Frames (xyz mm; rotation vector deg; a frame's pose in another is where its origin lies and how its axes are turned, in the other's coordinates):
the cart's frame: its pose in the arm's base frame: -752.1 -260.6 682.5 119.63 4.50 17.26
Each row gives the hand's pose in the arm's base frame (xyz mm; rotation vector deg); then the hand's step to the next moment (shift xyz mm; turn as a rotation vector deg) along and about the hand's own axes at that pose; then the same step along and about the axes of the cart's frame.
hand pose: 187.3 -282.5 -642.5 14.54 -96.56 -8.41
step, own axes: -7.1 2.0 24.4 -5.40 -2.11 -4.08
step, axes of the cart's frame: -24.0 -7.9 -3.3 3.65 -4.50 4.08
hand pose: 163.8 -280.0 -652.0 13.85 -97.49 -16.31
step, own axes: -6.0 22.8 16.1 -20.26 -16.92 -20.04
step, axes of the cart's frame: -10.2 -11.9 -23.9 16.21 -14.66 24.91
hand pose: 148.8 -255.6 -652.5 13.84 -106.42 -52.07
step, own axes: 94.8 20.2 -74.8 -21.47 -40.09 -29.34
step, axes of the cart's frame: 27.7 117.5 20.5 13.13 -17.27 49.58
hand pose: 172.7 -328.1 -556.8 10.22 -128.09 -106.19
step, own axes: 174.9 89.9 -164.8 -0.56 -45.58 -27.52
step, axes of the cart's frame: -126.2 215.8 57.7 -8.55 -16.74 49.82
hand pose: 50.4 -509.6 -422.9 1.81 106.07 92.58
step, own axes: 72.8 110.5 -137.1 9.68 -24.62 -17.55
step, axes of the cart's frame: -161.4 99.2 -20.6 -13.86 -13.38 25.24
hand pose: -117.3 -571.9 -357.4 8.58 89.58 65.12
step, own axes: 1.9 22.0 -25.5 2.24 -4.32 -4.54
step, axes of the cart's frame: -28.8 13.0 -11.9 -3.95 -2.46 4.76
